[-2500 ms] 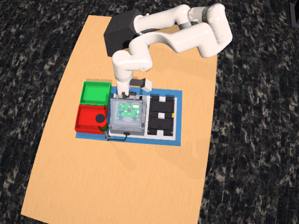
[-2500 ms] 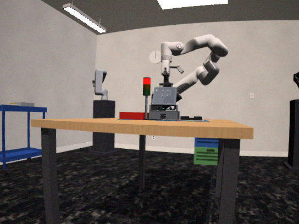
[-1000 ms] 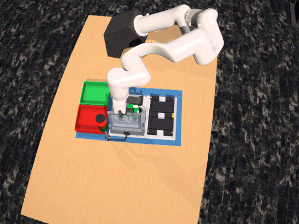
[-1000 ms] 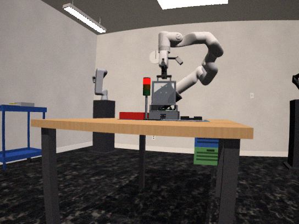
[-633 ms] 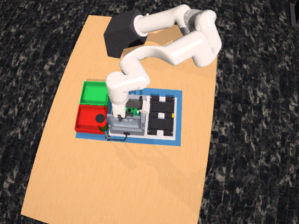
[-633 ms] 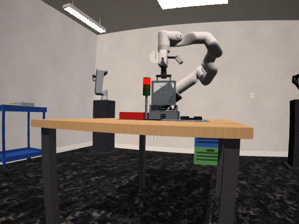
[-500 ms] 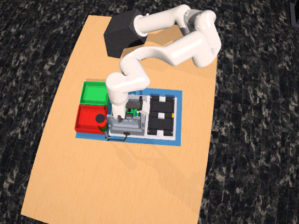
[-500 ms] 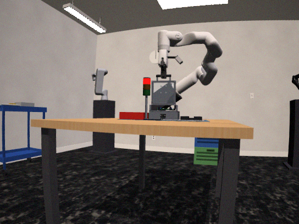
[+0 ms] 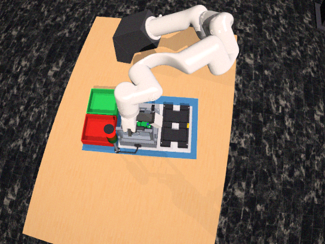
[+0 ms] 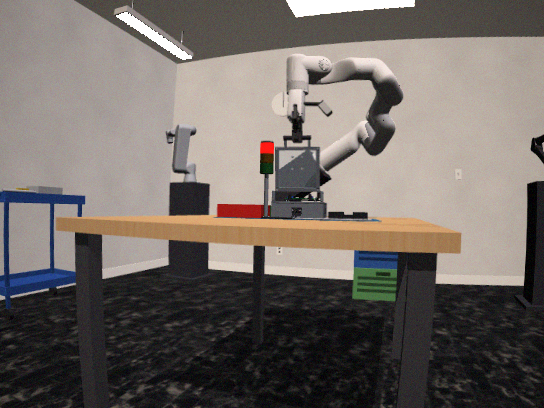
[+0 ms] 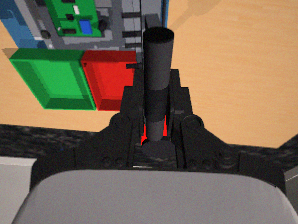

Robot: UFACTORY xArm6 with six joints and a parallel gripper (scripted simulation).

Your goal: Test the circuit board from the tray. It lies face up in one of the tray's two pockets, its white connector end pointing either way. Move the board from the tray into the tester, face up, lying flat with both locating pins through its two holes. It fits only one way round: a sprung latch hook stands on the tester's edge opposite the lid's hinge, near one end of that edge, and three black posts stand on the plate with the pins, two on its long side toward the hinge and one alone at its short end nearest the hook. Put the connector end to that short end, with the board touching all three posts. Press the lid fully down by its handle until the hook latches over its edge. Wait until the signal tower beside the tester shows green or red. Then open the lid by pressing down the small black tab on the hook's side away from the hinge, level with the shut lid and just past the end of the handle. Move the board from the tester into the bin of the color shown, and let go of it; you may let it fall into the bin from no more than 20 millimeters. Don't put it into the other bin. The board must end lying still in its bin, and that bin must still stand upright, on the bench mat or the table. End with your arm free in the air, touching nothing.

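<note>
The tester plate is 12 cm behind my hand, 2 cm to the right of it and 21 cm below it. Also, from my hand: tester lid (1 cm behind, 9 cm below); then black tab (20 cm behind, 2 cm to the left, 19 cm below); then red bin (4 cm behind, 21 cm to the right, 26 cm below).
</note>
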